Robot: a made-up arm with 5 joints.
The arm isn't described. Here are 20 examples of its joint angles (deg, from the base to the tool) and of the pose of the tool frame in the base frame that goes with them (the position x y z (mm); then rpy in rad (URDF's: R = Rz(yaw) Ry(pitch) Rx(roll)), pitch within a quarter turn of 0, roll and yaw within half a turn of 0).
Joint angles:
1: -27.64 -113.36 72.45 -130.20 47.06
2: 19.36 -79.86 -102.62 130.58 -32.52
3: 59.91 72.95 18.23 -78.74 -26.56
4: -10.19 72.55 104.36 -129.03 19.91
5: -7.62 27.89 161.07 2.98 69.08
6: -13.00 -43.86 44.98 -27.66 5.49
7: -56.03 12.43 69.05 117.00 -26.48
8: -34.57 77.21 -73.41 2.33 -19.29
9: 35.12 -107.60 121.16 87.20 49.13
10: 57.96 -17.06 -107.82 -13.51 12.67
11: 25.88 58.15 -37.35 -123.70 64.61
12: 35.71 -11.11 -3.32 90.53 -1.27
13: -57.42 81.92 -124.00 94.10 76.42
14: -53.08 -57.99 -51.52 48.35 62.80
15: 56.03 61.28 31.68 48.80 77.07
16: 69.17 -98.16 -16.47 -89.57 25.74
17: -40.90 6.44 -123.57 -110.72 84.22
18: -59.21 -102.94 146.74 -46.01 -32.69
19: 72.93 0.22 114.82 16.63 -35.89
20: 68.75 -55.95 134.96 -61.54 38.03
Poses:
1: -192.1 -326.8 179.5 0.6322 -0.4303 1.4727
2: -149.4 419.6 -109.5 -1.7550 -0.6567 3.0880
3: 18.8 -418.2 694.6 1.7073 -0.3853 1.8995
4: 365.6 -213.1 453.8 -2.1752 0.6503 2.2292
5: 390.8 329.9 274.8 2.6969 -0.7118 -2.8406
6: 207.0 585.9 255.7 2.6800 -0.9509 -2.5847
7: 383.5 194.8 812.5 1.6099 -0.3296 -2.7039
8: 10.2 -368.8 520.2 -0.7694 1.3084 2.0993
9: 19.5 651.4 202.6 0.0959 -0.3789 -1.0244
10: 262.8 -81.0 -3.9 -1.3420 -0.2263 2.8314
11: 119.7 -188.7 869.2 0.9874 0.9864 2.6051
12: 446.7 -221.2 130.8 -1.0031 0.4296 2.9904
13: 347.5 428.3 631.1 2.8466 0.3092 -2.8081
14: 359.8 -235.0 420.7 0.0987 0.3955 2.7274
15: -161.1 -537.6 191.1 -1.7074 -0.0982 1.1033
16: -62.6 481.8 626.6 1.5898 -0.1034 -1.4007
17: 323.2 192.1 762.9 0.7529 1.0958 -2.8264
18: -250.8 -245.9 440.1 1.3055 -0.5556 1.5925
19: 270.2 26.2 844.3 2.1683 -0.1839 -3.0012
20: -44.4 375.2 122.3 -2.9558 -0.7891 -2.0074
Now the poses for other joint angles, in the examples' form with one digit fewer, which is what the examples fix.
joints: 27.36 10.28 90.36 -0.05 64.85
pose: 269 264 786 1.587 0.400 -2.123
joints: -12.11 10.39 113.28 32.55 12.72
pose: 294 532 601 2.536 -0.376 -2.754
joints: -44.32 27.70 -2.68 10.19 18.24
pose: 45 188 894 1.742 0.655 -2.279
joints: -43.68 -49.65 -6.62 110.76 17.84
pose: 378 -295 254 0.065 -0.156 3.077
